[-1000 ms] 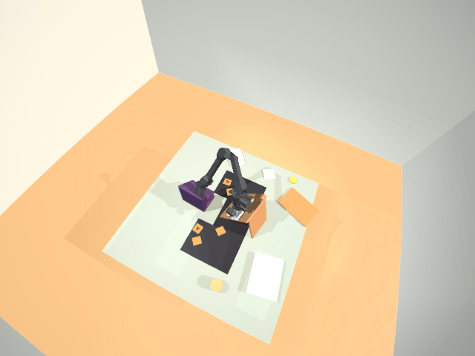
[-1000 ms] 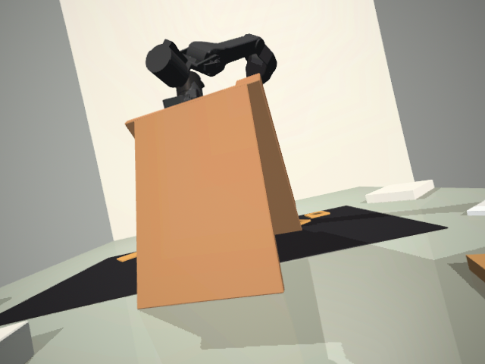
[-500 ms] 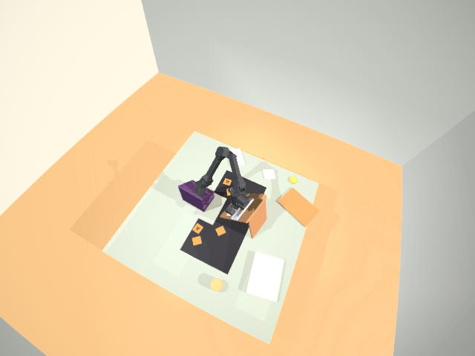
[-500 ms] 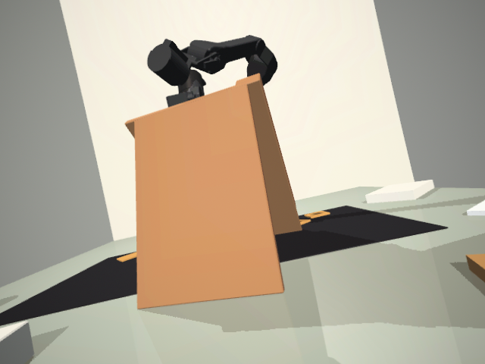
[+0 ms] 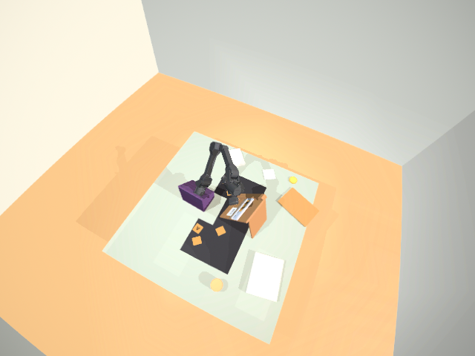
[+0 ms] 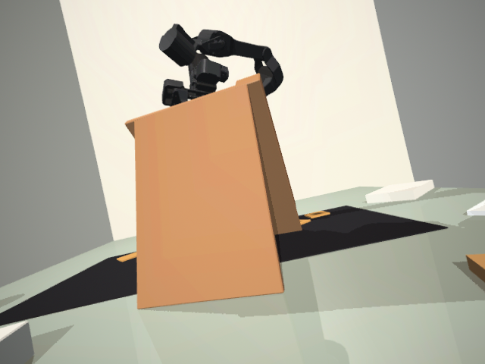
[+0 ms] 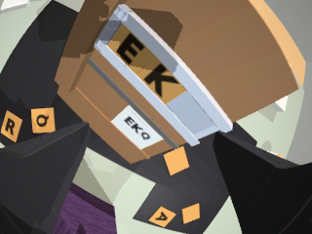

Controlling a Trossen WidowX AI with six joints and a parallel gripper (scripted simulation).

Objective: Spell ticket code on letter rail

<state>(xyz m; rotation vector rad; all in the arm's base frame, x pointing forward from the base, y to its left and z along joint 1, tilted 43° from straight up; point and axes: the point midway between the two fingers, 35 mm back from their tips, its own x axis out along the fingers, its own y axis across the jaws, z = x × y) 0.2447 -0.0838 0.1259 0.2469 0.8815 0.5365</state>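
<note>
Right now my gripper tip is 90 mm past the orange tile marked q, 170 mm to the right of it and 270 mm above it. Round my gripper tip: white ticket: 10 mm behind, 30 mm to the right, 180 mm below; then black mat: 70 mm behind, 30 mm to the right, 280 mm below; then white block: 370 mm ahead, 360 mm to the right, 260 mm below.
</note>
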